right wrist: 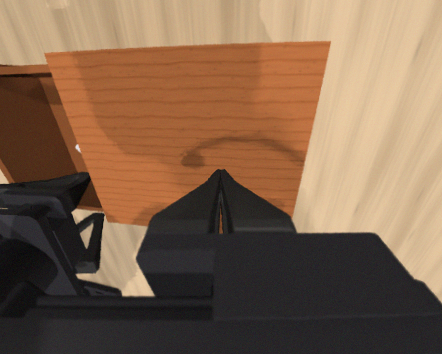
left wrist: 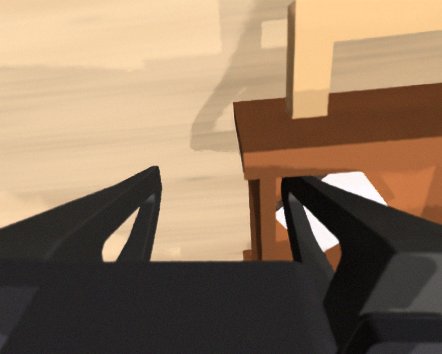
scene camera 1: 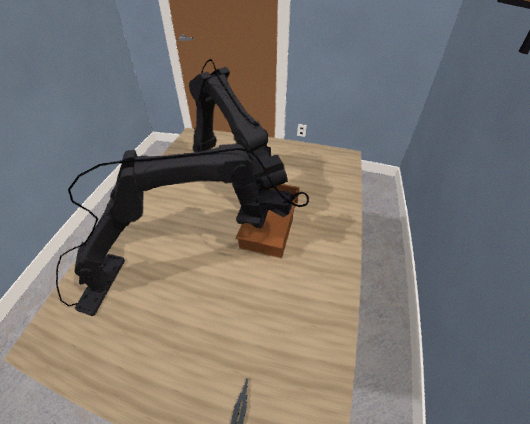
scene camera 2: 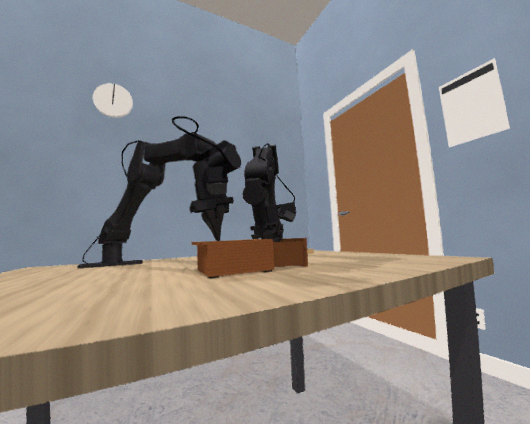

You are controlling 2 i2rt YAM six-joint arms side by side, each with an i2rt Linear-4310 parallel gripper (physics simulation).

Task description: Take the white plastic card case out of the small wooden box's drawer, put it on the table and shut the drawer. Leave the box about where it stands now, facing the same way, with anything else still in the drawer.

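Frame: origin at the left arm's base, x back, y right, z up, level; millimetres.
Seen in the pictures: left gripper, fingertip midpoint: (right wrist: 93,194) (left wrist: 221,176); right gripper, fingertip midpoint: (right wrist: 220,176) (scene camera 1: 260,226) (scene camera 2: 218,240); right arm's base, link origin: (scene camera 1: 101,283) (scene camera 2: 112,265).
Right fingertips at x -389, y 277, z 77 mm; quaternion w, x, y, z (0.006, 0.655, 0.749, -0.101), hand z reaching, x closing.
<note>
Offsets run from my right fingertips to a thing's middle. "pt": to the spot under its first point. Level surfaces: height alone.
The reddish-brown wooden box @[dx -7, dy -29, dz -39 mm] (scene camera 1: 262,246) (scene camera 2: 235,257) (right wrist: 200,100) stands on the table. Its drawer @[pt dx -49, dy -172, dz -37 mm] (scene camera 2: 291,252) (left wrist: 350,110) (right wrist: 25,125) is pulled out and has a pale handle @[pt dx +65, dy -215, dz -33 mm] (left wrist: 310,70). The white card case @[dx +31, dy -145, dz -60 mm] (left wrist: 357,186) lies in the drawer near one side, partly hidden by a finger; a corner of it (right wrist: 78,148) shows in the right wrist view. My left gripper (left wrist: 221,176) (right wrist: 93,194) is open and empty, with one finger over the drawer and case and the other outside its side wall. My right gripper (scene camera 2: 218,239) (right wrist: 220,176) is shut and empty, at or just above the box top.
Both arms reach in close together over the box. The table @[dz -77 mm] (scene camera 1: 200,325) (scene camera 2: 125,310) extends around the box, with its edge (scene camera 2: 225,325) near scene camera 2. A thin dark pointed object @[dx -155, dy +436, dz -72 mm] (scene camera 1: 241,405) shows at the bottom of the scene camera 1 view.
</note>
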